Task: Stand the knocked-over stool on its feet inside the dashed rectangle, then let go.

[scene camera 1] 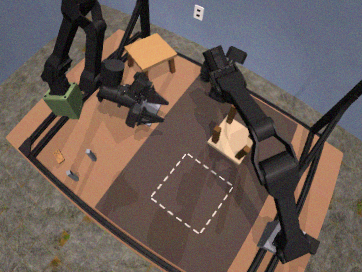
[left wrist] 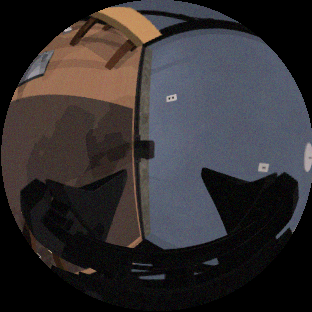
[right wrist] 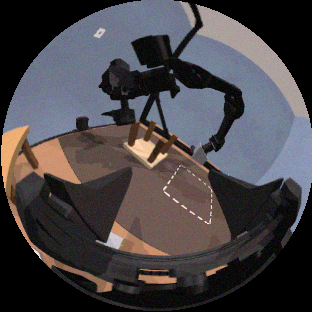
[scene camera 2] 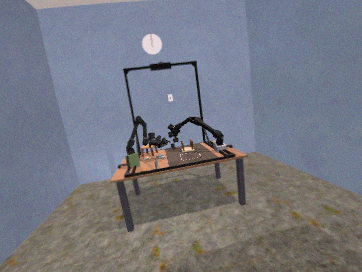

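Pixels of known places: left gripper, fingertip midpoint: point(left wrist: 164, 172) point(right wrist: 99, 99) point(scene camera 2: 173, 137); right gripper, fingertip midpoint: point(scene camera 1: 166, 111) point(right wrist: 171, 172) point(scene camera 2: 168, 143); left arm's base, origin of the base link: point(scene camera 1: 285, 239) point(right wrist: 203, 149) point(scene camera 2: 219, 143); right arm's base, origin of the base link: point(scene camera 1: 59, 89) point(scene camera 2: 131, 154).
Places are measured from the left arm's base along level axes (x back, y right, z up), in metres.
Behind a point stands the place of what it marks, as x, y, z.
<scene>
The stool point(scene camera 1: 231, 142) @(-0.294, 0.234, -0.060) point(scene camera 2: 188, 149) @(-0.293, 0.213, -0.060) point(right wrist: 142, 150) @(-0.323, 0.258, -0.060) lies upside down on the dark mat, its pale seat flat and its brown legs pointing up. It is outside the white dashed rectangle point(scene camera 1: 232, 188) point(right wrist: 164, 190), behind it in scene camera 1. My left gripper point(left wrist: 164, 172) @(-0.420, 0.422, 0.065) is open and empty, raised behind the stool near the table's back edge; its fingers are mostly hidden under its arm in scene camera 1. My right gripper point(scene camera 1: 165, 111) @(-0.514, 0.151, 0.069) point(right wrist: 171, 172) @(-0.514, 0.151, 0.069) is open and empty, to the left of the stool in scene camera 1 and apart from it.
An orange-topped small table point(scene camera 1: 150, 51) @(-0.728, 0.373, 0.033) point(left wrist: 135, 25) @(-0.687, 0.389, 0.033) stands at the back left in scene camera 1. A green box point(scene camera 1: 65, 101) @(-0.845, 0.018, 0.046) point(scene camera 2: 132, 160) @(-0.898, -0.009, -0.001) is at the left. Two grey blocks point(scene camera 1: 91, 155) @(-0.670, -0.071, -0.027) point(scene camera 1: 72, 175) @(-0.681, -0.163, -0.023) and a small orange piece point(scene camera 1: 59, 156) @(-0.796, -0.138, -0.070) lie front left. Black frame posts stand along both sides.
</scene>
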